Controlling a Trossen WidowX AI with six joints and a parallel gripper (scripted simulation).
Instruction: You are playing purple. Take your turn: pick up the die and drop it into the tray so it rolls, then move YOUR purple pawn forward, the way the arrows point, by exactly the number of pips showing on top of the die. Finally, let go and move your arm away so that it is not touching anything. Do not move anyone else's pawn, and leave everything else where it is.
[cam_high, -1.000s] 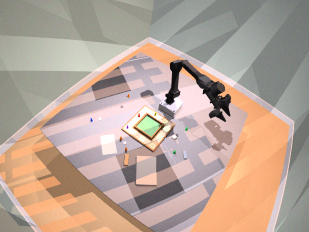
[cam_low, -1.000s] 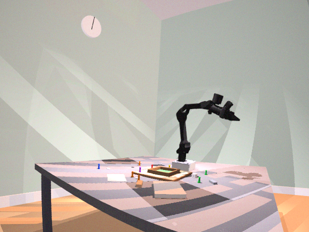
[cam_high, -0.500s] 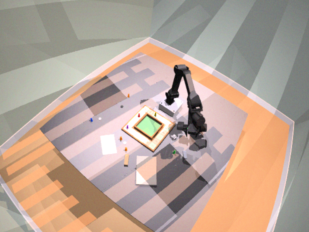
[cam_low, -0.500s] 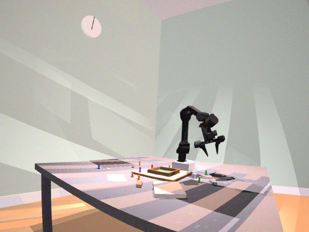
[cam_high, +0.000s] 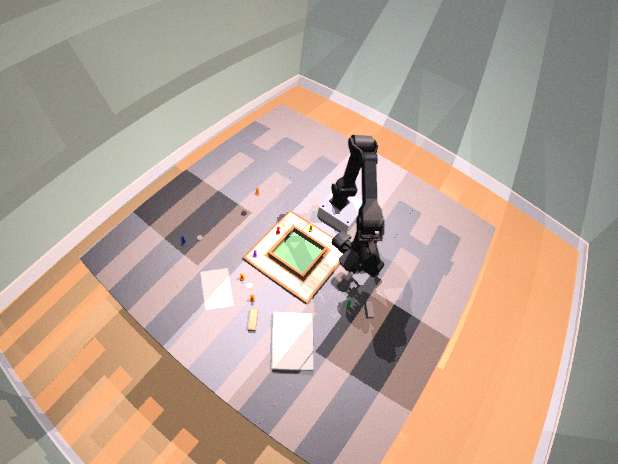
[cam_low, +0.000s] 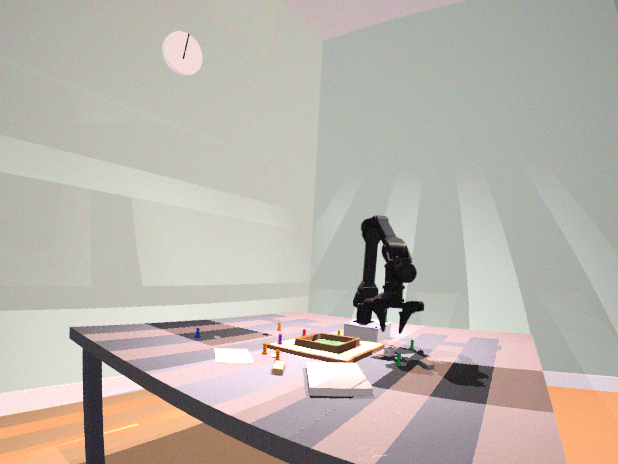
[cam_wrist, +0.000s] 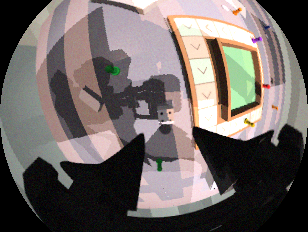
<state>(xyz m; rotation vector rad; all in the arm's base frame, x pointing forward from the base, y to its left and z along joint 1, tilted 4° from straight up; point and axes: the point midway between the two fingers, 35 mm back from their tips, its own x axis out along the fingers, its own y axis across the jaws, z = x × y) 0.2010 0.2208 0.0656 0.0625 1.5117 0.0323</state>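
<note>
My gripper tip is now 29 cm to the left of the purple pawn, 19 cm short of it and 4 cm above it. Round my gripper tip: grey block (14 cm to the left, 7 cm below, 5 cm ahead); green-floored tray (19 cm to the right, 7 cm below, 6 cm ahead); red pawn (31 cm to the right, 5 cm ahead, 4 cm below).
</note>
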